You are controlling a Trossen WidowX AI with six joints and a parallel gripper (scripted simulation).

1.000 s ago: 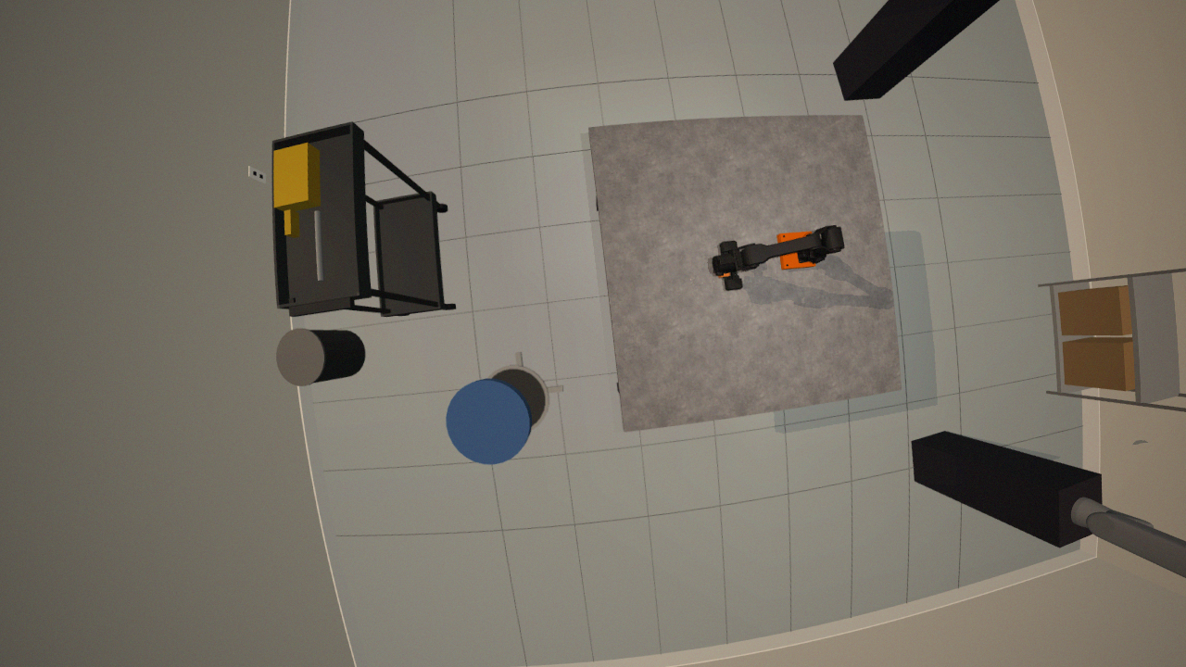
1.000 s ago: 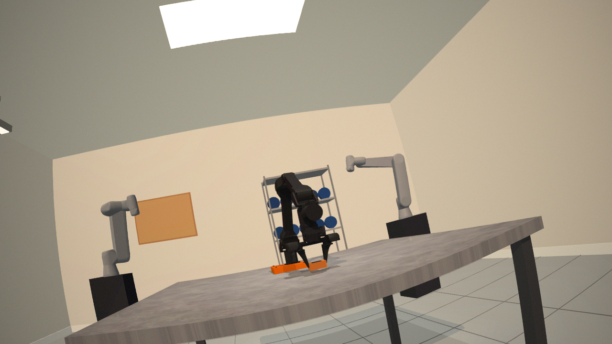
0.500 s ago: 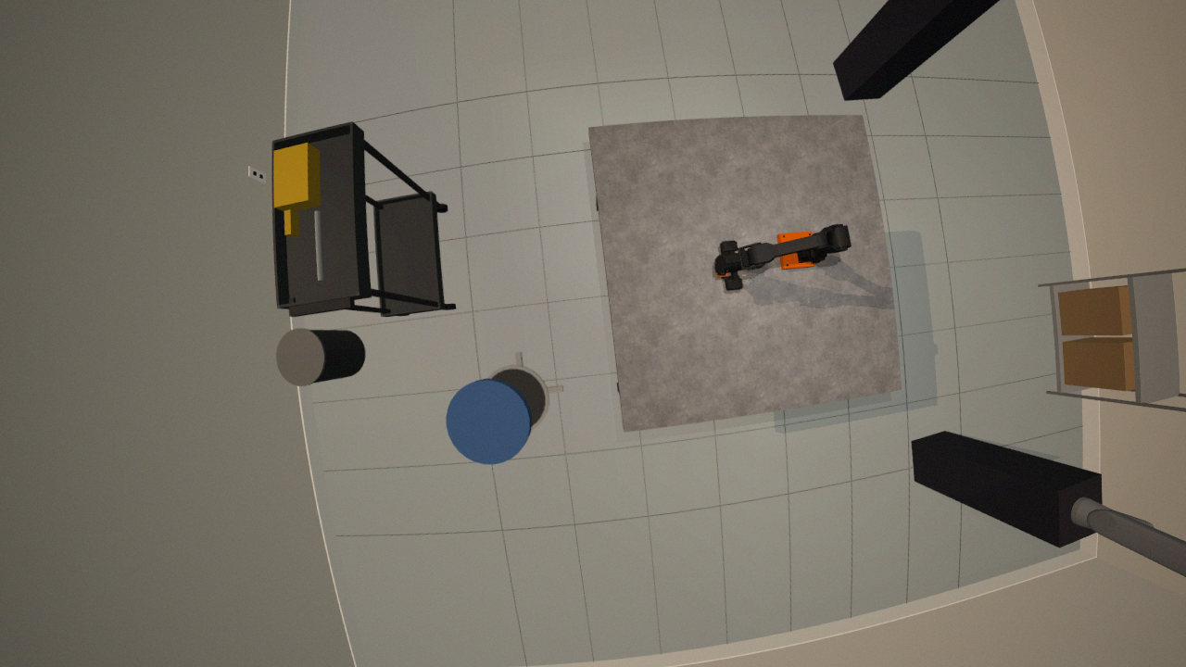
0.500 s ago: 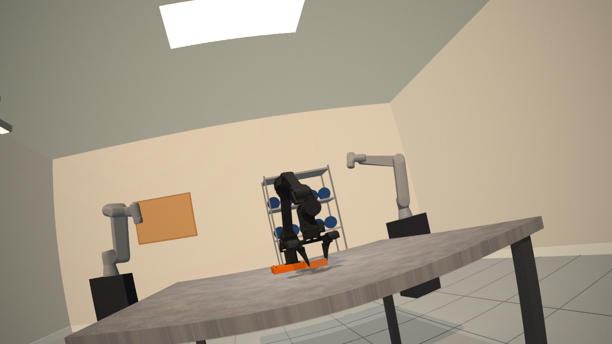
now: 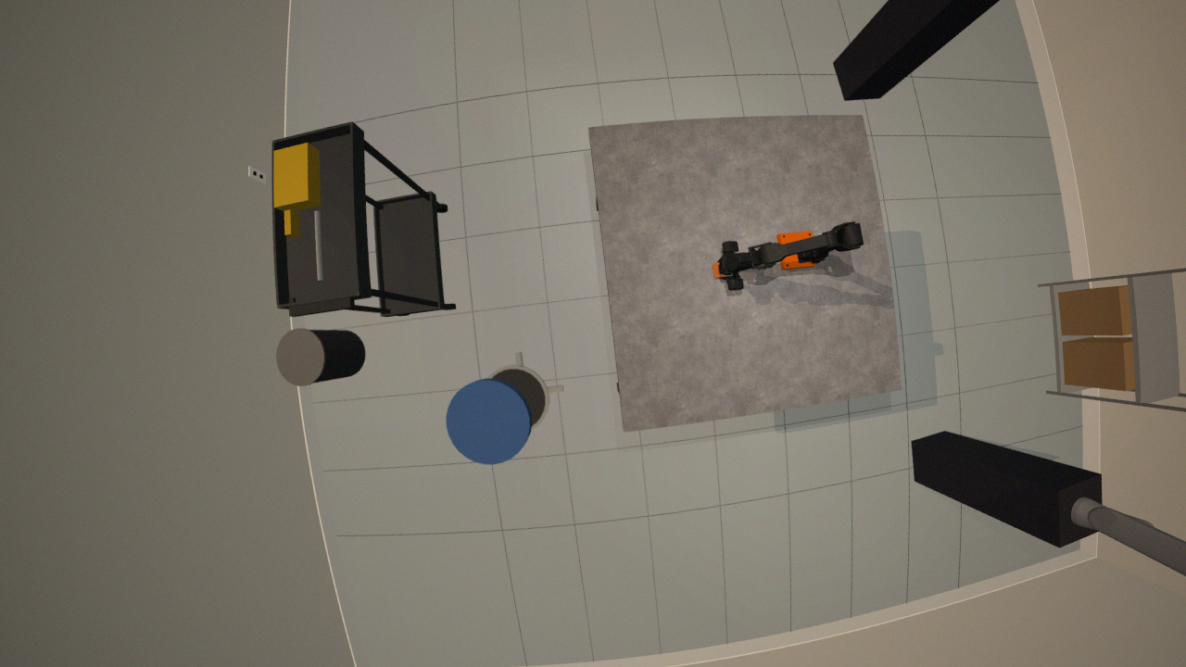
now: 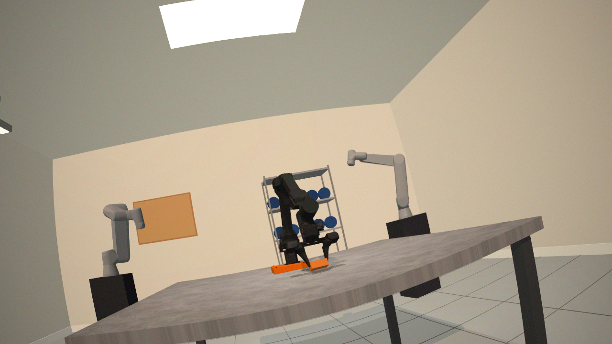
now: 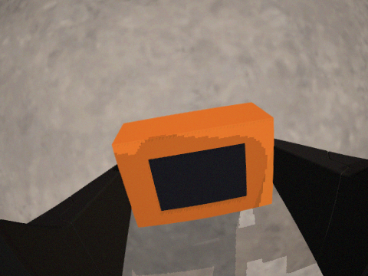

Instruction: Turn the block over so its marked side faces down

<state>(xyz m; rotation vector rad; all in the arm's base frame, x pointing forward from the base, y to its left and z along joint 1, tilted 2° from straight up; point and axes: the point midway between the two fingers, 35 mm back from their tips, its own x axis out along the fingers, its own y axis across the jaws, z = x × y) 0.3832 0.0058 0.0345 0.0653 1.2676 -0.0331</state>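
Now: the orange block 10 mm above my gripper tip.
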